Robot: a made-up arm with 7 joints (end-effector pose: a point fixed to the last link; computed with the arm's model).
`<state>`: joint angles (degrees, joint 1 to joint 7).
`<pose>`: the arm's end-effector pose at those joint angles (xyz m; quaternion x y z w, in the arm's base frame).
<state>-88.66 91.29 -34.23 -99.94 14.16 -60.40 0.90</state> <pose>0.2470 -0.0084 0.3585 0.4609 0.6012 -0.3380 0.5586</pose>
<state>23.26 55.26 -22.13 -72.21 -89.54 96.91 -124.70</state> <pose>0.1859 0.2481 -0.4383 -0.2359 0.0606 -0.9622 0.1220</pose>
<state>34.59 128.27 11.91 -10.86 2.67 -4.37 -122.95</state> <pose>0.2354 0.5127 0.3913 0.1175 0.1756 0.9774 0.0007</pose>
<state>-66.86 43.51 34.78 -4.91 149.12 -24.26 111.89</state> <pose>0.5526 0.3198 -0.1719 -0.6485 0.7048 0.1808 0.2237</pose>
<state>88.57 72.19 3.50 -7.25 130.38 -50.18 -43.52</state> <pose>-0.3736 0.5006 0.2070 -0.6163 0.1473 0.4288 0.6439</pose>
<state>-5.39 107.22 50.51 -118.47 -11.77 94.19 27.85</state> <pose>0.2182 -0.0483 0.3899 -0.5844 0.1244 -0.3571 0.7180</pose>
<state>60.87 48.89 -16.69 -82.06 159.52 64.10 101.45</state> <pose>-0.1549 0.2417 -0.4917 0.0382 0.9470 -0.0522 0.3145</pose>
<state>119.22 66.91 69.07 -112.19 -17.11 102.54 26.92</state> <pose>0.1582 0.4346 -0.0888 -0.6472 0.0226 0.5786 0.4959</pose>
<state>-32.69 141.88 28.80 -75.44 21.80 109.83 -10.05</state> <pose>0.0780 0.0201 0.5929 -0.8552 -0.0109 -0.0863 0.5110</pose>
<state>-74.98 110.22 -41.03 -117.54 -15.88 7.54 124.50</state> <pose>0.2896 -0.0385 0.2296 -0.2864 0.6763 -0.6761 0.0592</pose>
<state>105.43 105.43 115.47 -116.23 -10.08 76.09 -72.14</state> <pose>0.4358 0.0800 0.1298 -0.3005 0.3383 0.7424 0.4940</pose>
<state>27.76 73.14 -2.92 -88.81 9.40 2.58 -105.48</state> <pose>0.3282 0.3292 -0.2129 0.0596 0.7702 0.5197 0.3650</pose>
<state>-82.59 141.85 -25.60 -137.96 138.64 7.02 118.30</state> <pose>0.1705 -0.0087 0.3390 0.3495 -0.0664 0.6424 0.6788</pose>
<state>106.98 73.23 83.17 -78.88 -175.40 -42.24 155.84</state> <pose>0.0642 0.5936 0.0852 -0.6457 0.3145 0.6315 0.2922</pose>
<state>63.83 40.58 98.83 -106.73 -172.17 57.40 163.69</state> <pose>0.0078 0.4846 0.1976 -0.1362 0.5988 0.0926 0.7838</pose>
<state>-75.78 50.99 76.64 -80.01 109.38 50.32 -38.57</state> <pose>0.1291 0.5316 0.2643 0.1688 0.3072 -0.9249 0.1473</pose>
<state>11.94 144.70 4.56 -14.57 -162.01 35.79 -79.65</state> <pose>0.1524 0.4245 0.5292 -0.5085 0.5224 -0.5108 0.4556</pose>
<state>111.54 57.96 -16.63 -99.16 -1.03 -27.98 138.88</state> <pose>-0.2955 0.1533 -0.2690 0.7849 0.4930 0.2267 0.2991</pose>
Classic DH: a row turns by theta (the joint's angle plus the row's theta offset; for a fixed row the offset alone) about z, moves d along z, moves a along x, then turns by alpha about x. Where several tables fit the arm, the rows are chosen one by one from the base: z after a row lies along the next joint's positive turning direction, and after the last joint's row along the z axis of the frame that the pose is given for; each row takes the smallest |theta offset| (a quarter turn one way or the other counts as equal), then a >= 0, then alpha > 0; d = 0 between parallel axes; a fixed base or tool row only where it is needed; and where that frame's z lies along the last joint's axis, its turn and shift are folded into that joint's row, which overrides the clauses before.
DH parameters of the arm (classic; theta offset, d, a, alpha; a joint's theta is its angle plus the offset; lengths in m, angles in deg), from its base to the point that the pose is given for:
base (fixed): 0 0.0072 0.0072 -70
joint 1: -90 0.004 0.0129 -90
joint 2: 70 -0.0143 -0.019 90
joint 3: 90 -0.2528 0.0288 -90
joint 4: 0 -0.0194 -0.0394 90
joint 5: 0 -0.4043 0.0291 -90
joint 6: 0 0.0388 0.0195 90
joint 7: -27.65 -0.0025 0.0081 140.74
tool (fixed): 24.86 0.014 0 0

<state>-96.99 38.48 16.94 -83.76 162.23 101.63 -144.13</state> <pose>0.2590 0.0368 0.4984 0.7498 0.2986 -0.3539 0.4727</pose>
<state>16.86 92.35 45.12 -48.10 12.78 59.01 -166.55</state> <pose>0.2213 0.5630 0.2610 0.1098 -0.5278 -0.8231 0.1788</pose>
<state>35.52 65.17 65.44 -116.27 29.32 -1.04 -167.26</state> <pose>0.2435 0.2950 0.2523 0.0483 0.1673 0.7906 0.5871</pose>
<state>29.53 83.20 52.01 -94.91 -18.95 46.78 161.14</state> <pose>0.3572 0.3057 0.2328 -0.3087 -0.0470 -0.9321 0.1838</pose>
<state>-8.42 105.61 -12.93 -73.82 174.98 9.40 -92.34</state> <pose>0.3974 0.4405 0.0736 -0.6333 0.6066 -0.4423 0.1879</pose>
